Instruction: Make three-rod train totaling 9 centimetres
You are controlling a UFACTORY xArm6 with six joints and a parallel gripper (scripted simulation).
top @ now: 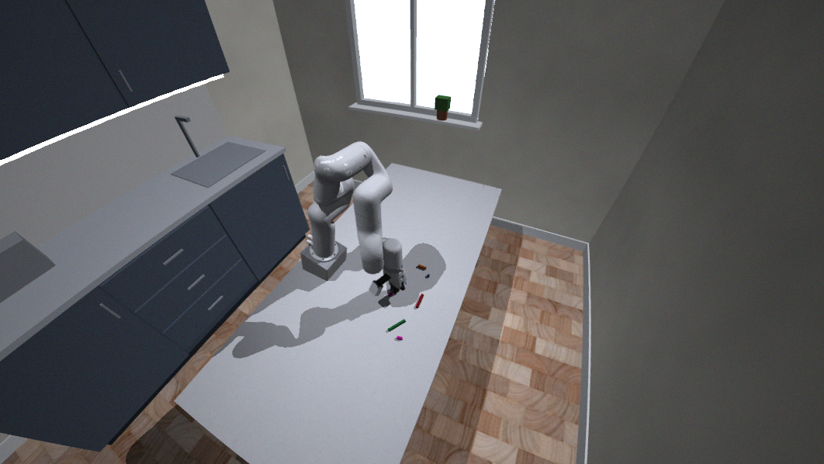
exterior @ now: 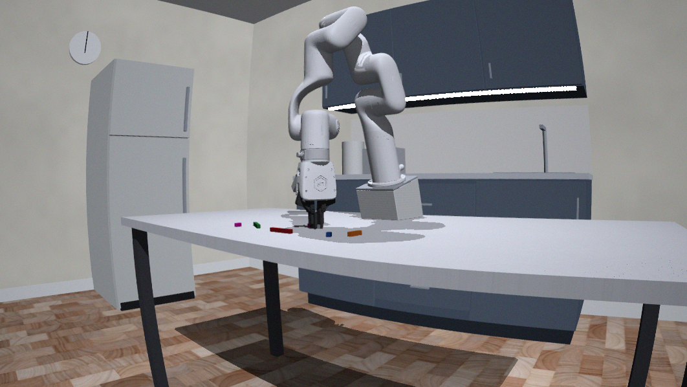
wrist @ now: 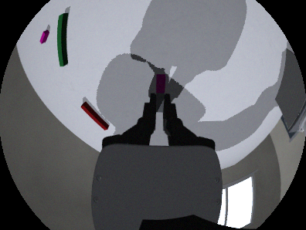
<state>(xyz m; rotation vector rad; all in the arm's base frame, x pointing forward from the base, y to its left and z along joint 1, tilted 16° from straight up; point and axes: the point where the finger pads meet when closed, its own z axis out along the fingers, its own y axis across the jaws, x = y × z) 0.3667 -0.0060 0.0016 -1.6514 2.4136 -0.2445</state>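
The grey rod lies 20 mm below my hand. From my hand the other things lie so: red rod (120 mm ahead, 20 mm below, 10 mm to the right); small blue rod (130 mm to the left, 110 mm ahead, 20 mm below); green rod (150 mm to the right, 70 mm ahead, 20 mm below).
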